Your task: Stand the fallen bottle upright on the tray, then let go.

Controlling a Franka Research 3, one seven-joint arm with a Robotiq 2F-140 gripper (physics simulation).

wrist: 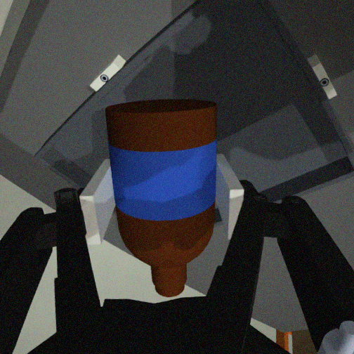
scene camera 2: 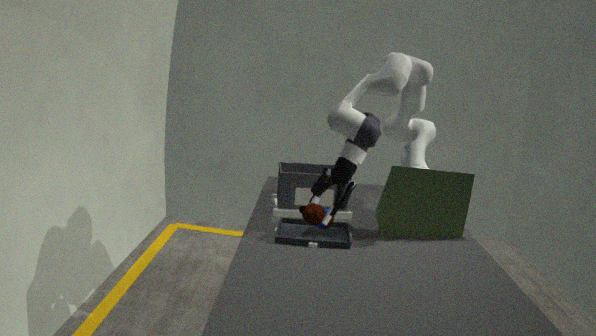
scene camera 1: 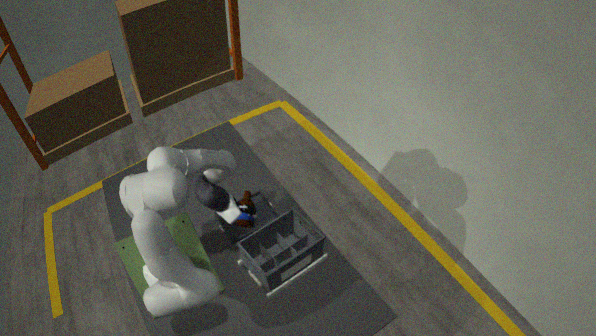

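The brown bottle with a blue label is held off the surface and strongly tilted, its neck toward scene camera 2. My gripper is shut on it, with one pale fingertip pad on each side of the label. The dark shallow tray lies below the bottle, and the bottle and gripper hide part of it in scene camera 1. In scene camera 2 a gap seems to show between bottle and tray; its exact height is unclear.
A grey divided crate with pale handles stands close beside the tray. A green panel stands on the arm's side. Large brown boxes and an orange rack post are farther back in scene camera 1.
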